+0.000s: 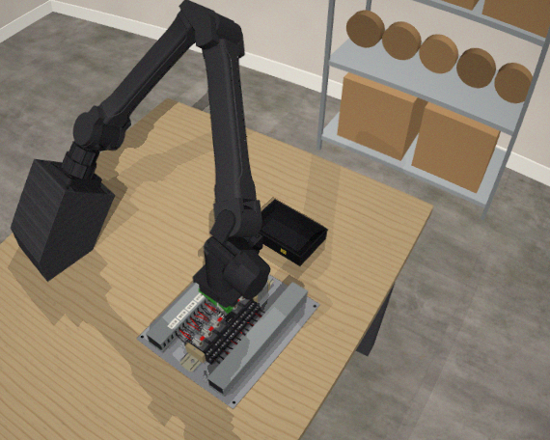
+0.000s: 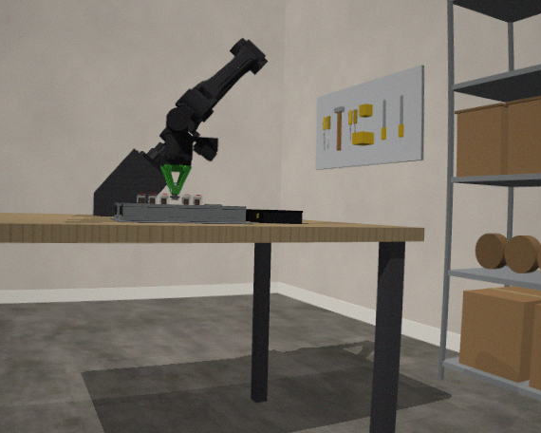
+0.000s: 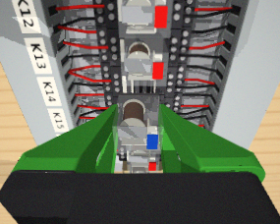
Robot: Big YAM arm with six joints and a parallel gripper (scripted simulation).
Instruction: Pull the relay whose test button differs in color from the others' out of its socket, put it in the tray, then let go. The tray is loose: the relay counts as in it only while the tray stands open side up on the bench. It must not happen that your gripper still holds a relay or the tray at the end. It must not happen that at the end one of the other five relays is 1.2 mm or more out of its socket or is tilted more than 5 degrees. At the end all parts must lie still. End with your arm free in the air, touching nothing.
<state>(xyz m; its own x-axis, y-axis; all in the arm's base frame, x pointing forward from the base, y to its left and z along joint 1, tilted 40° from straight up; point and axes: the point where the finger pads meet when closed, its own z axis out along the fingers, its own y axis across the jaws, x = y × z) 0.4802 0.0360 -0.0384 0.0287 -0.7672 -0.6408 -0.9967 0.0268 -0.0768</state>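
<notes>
Right now my hand is 5 cm past the black tray, 29 cm to the right of it and 6 cm above it. The rest, counted from my hand: grey relay: right at my hand.
</notes>
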